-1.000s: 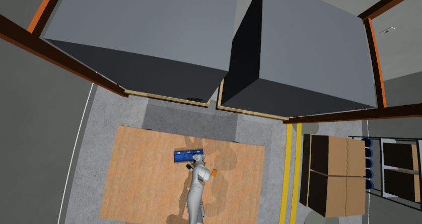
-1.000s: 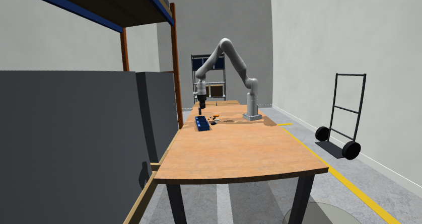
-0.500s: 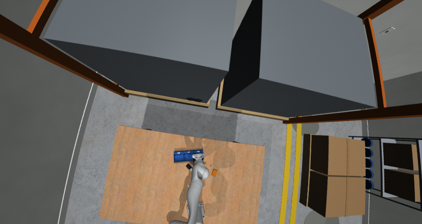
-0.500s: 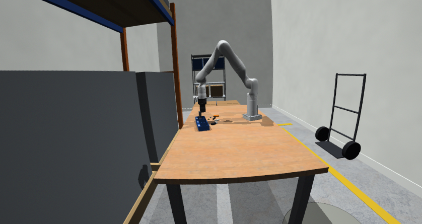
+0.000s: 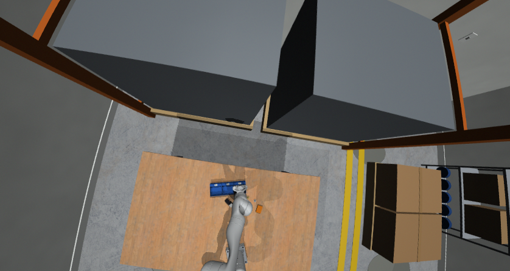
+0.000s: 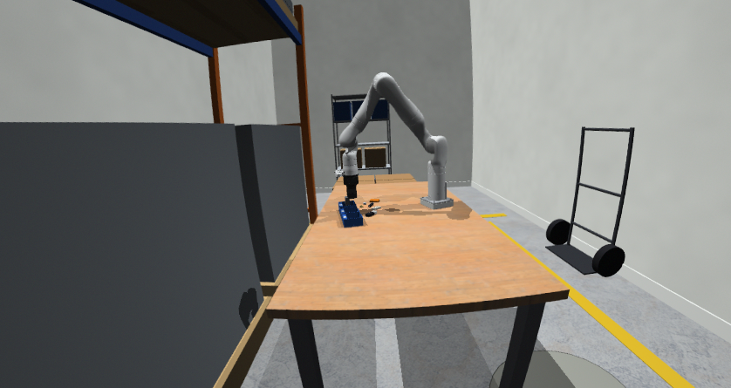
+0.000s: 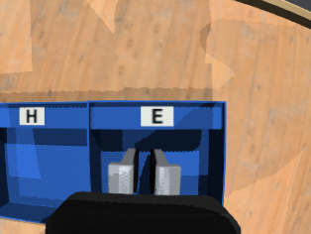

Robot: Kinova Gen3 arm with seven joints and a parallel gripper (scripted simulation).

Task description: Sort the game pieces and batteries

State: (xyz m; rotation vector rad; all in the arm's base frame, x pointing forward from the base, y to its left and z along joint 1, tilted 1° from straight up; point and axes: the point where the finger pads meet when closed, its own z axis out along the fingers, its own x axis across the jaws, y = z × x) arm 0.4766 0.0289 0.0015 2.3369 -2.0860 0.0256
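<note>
My gripper is now 8 cm to the right of the blue three-part bin, 1 cm past it and 1 cm above it. Round my hand: brass nut 8 cm to the right, 7 cm behind, 3 cm below; then white domino 15 cm behind, 3 cm to the right, 3 cm below; then dark cylindrical battery 13 cm behind, 9 cm to the right, 3 cm below.
</note>
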